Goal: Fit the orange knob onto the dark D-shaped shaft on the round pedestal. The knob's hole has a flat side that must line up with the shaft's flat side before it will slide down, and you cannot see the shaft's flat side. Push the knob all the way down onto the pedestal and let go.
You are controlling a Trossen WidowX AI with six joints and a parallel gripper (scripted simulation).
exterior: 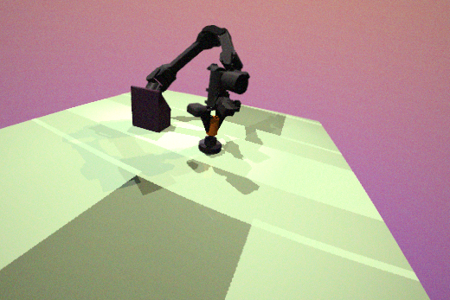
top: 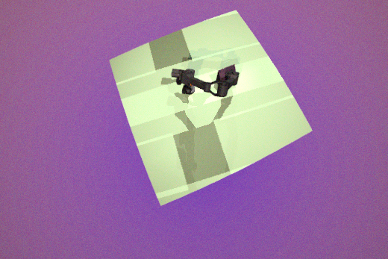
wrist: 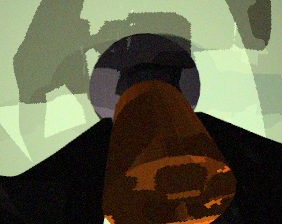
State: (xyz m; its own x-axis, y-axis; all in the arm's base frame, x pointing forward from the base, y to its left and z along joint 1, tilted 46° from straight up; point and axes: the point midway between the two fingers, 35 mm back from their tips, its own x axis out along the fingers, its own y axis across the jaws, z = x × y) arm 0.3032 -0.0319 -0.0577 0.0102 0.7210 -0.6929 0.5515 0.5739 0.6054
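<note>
Now: the orange knob 2 cm above my gripper tip. Also, from my gripper tip: dark round pedestal (4 cm below).
</note>
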